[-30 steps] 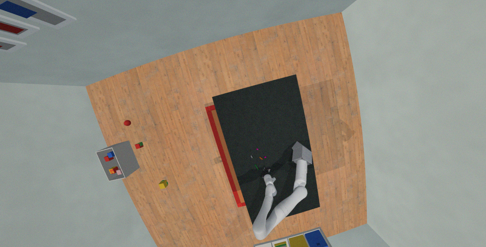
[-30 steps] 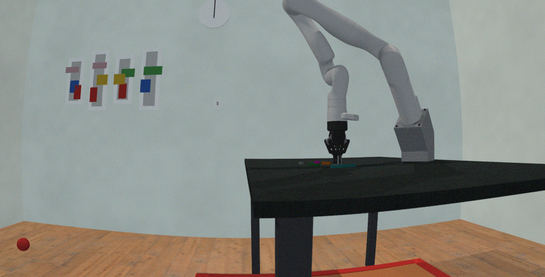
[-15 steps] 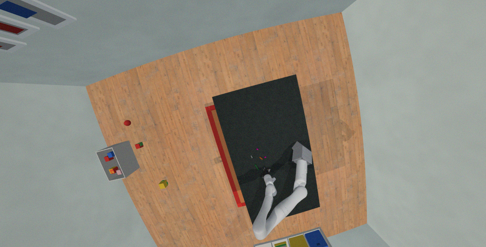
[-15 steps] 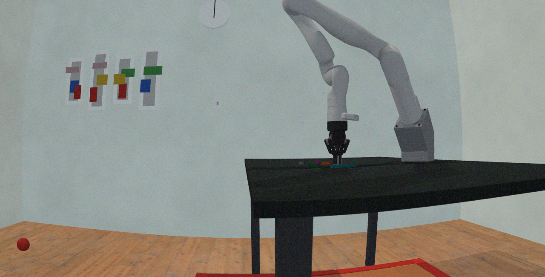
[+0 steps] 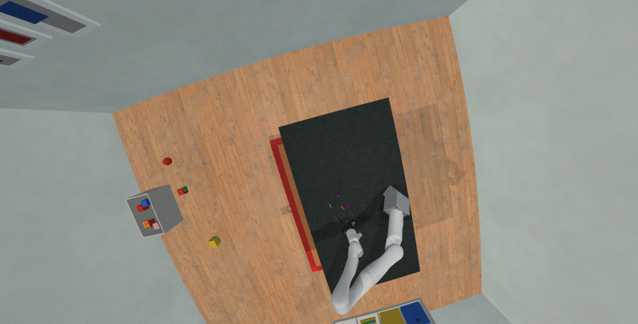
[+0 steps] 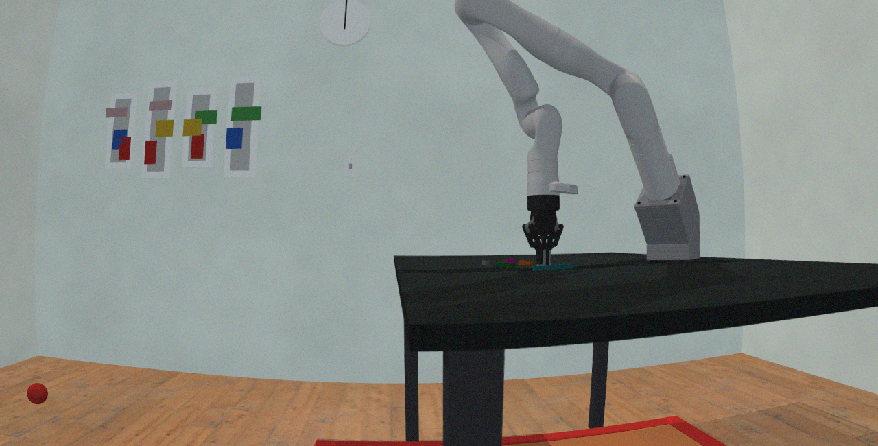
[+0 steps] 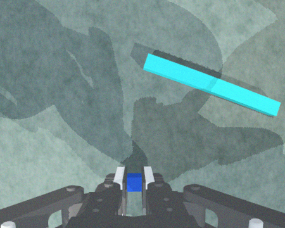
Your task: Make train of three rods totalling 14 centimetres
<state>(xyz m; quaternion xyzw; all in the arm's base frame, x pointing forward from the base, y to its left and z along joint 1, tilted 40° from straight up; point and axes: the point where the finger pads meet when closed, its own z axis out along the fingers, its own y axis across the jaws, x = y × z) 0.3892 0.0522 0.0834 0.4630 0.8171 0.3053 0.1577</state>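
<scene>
My gripper is now 1 cm above the small blue rod. The rest, counted from my hand: green rod 8 cm ahead, 4 cm to the right, 2 cm below; then turquoise rod 9 cm to the left, 2 cm below; then orange rod 14 cm to the right, 2 cm below, 1 cm ahead.
</scene>
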